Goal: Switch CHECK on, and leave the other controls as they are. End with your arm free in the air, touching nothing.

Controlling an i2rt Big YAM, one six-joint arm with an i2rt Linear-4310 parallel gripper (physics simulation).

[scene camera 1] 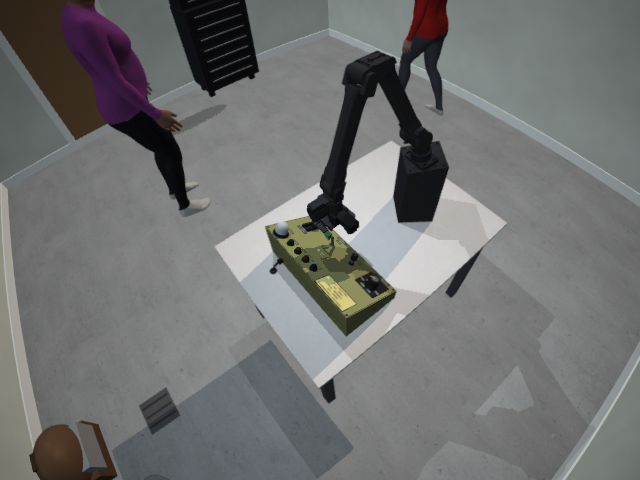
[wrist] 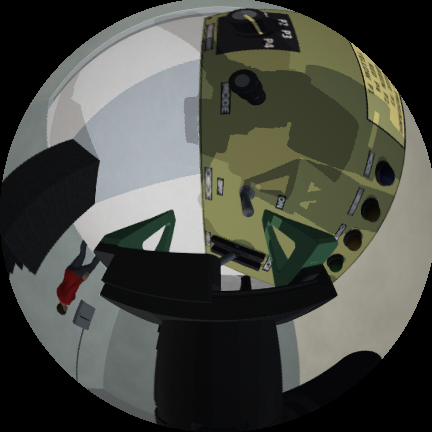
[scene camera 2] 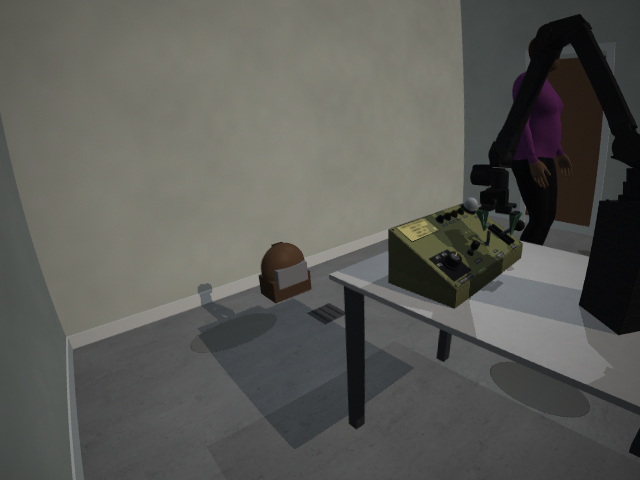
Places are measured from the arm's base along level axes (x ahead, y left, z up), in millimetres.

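Pixels of known places: gripper, fingertip midpoint: (scene camera 1: 337, 232) (wrist: 218, 214) (scene camera 2: 497, 232); arm's base, link origin: (scene camera 1: 421, 158).
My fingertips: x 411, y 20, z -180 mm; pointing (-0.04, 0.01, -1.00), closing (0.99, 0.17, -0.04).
Ahead of a thing's pixels: the offset from my fingertips to its top centre. "spot": to the spot under its first point.
The olive camouflage control box (scene camera 1: 368, 311) (scene camera 2: 413, 268) (wrist: 320, 140) stands on the table. The CHECK toggle @[9 mm left, 30 mm ahead, 3 mm up] (scene camera 1: 331, 242) (scene camera 2: 487, 238) (wrist: 247, 201) is a short grey lever between an OFF label @[spot: 5 mm left, 0 mm ahead, 63 mm down] (wrist: 220, 186) and an ON label @[spot: 16 mm left, 77 mm ahead, 25 mm down] (wrist: 281, 202). In the wrist view its tip points down and very slightly to the ON side; its exact lean is hard to tell. My gripper (scene camera 2: 498, 231) (wrist: 218, 214) is open and empty above the panel, its green fingers wide apart. The lever shows near the right fingertip in the wrist view, with no contact visible. In scene camera 1 the arm hides one finger.
The MODE stick @[127 mm left, 10 mm ahead, 1 mm down] (scene camera 1: 353, 258) (scene camera 2: 473, 247) (wrist: 247, 86), a rotary knob @[246 mm left, 9 mm back, 7 mm down] (scene camera 1: 372, 282) (scene camera 2: 453, 259) (wrist: 245, 19) and a slotted lever control @[spot: 105 mm right, 52 mm ahead, 34 mm down] (wrist: 237, 254) are on the same panel. A white dome @[spot: 83 mm right, 198 mm ahead, 65 mm up] (scene camera 1: 281, 229) (scene camera 2: 470, 204) and several dark buttons line the upper edge. Two people stand beyond the table.
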